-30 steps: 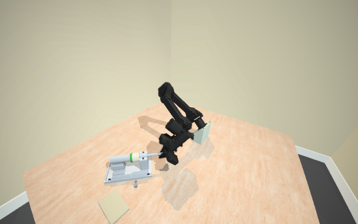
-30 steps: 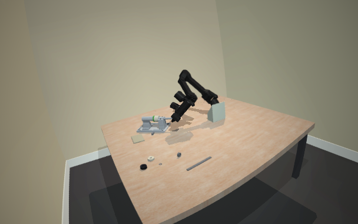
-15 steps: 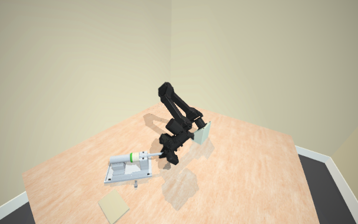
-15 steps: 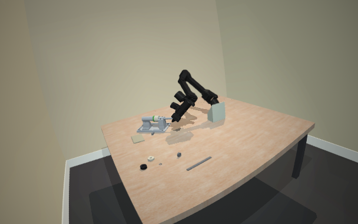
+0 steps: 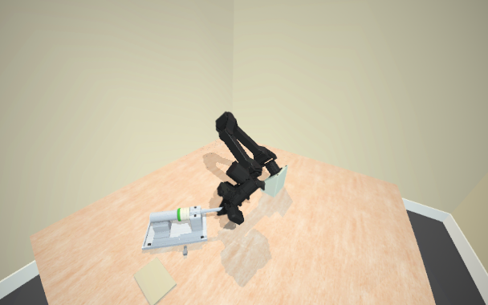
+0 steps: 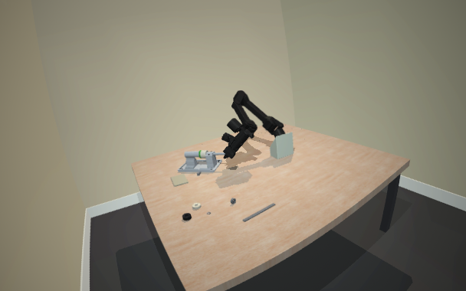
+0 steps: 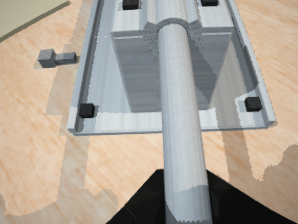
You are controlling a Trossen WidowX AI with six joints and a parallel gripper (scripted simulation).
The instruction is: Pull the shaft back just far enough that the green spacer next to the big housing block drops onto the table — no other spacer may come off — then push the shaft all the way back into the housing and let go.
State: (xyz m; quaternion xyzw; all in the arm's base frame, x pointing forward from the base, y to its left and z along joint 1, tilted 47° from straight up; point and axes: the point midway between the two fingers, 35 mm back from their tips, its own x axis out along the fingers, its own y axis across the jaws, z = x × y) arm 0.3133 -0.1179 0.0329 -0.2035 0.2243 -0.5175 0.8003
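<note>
The grey shaft lies 3 cm to the right of my gripper tip, 3 cm ahead of it and 2 cm above it. From my gripper tip the other things lie so: tan square plate (28 cm ahead, 5 cm below, 4 cm to the right); cream spacer (9 cm to the right, 8 cm ahead, 2 cm above); green spacer (10 cm to the right, 9 cm ahead, 2 cm above).
</note>
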